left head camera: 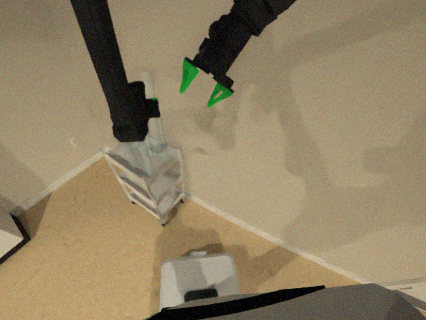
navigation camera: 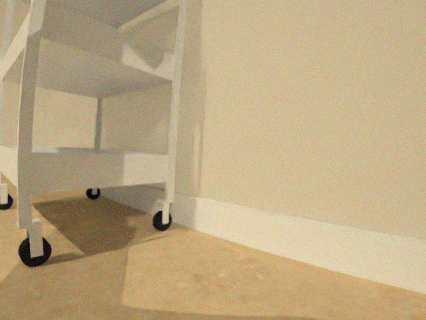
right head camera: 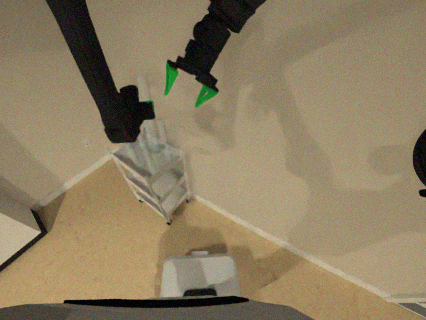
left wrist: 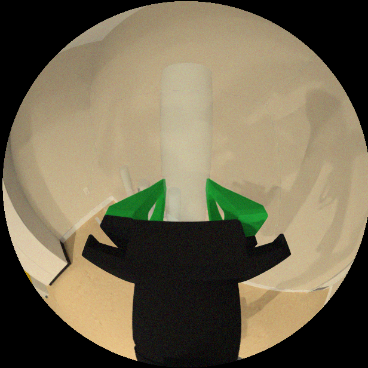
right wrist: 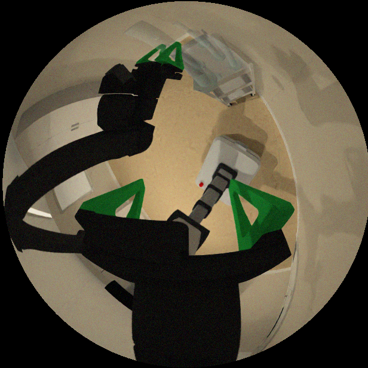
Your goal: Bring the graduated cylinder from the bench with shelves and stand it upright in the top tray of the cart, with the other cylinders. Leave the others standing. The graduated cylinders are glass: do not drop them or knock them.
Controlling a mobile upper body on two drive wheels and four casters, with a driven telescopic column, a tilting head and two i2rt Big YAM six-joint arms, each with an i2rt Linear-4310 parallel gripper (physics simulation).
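Places are measured from the left arm's base along level axes (x left, y back, z up), in centimetres.
Pixels of known places: left gripper, between the fingertips: [right head camera: 148,103]; right gripper, between the fingertips: [left head camera: 195,100] [right head camera: 181,101].
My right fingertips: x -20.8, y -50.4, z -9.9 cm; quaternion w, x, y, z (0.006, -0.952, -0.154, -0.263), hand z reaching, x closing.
Behind a point stands the place of what it marks.
My left gripper [left head camera: 152,102] @[x -2.9, y -72.4, z -19.5 cm] [right head camera: 150,104] @[x -2.9, y -72.4, z -19.5 cm] [left wrist: 185,183] [right wrist: 170,43] is shut on a clear graduated cylinder [left head camera: 148,84] @[x -3.3, y -70.9, z -12.1 cm] [right head camera: 144,89] @[x -3.4, y -70.7, z -12.9 cm] [left wrist: 186,115] [right wrist: 142,34]. The cylinder looks roughly upright, its lower part at the top of the white cart [left head camera: 181,172] @[x -11.8, y -91.2, z -88.7 cm] [right head camera: 185,175] @[x -11.6, y -91.2, z -92.9 cm] [navigation camera: 26,125] @[x 7.4, y -64.9, z -114.0 cm]. Whether its base touches the tray I cannot tell. Other clear cylinders stand in the top tray; one [left wrist: 126,179] shows left of the fingers in the left wrist view, and several blend together in the head views. My right gripper [left head camera: 195,99] @[x -20.8, y -50.4, z -9.9 cm] [right head camera: 181,100] @[x -20.8, y -50.4, z -9.9 cm] [right wrist: 186,183] is open and empty, to the right of the held cylinder.
The cart stands close to the beige wall [left head camera: 325,175] @[x -88.1, y -46.1, z -42.7 cm] [navigation camera: 310,110] @[x -42.2, y -78.3, z -106.8 cm]. A pale unit with a dark edge [left head camera: 9,235] @[x 133.5, y -49.3, z -115.3 cm] [right head camera: 17,232] @[x 137.2, y -44.0, z -111.3 cm] [left wrist: 35,245] is at the left. A pale grey rounded base [left head camera: 220,270] @[x -37.1, y -20.5, z -112.3 cm] [right head camera: 220,270] @[x -36.8, y -20.8, z -112.3 cm] [right wrist: 242,162] sits on the floor in front of the cart.
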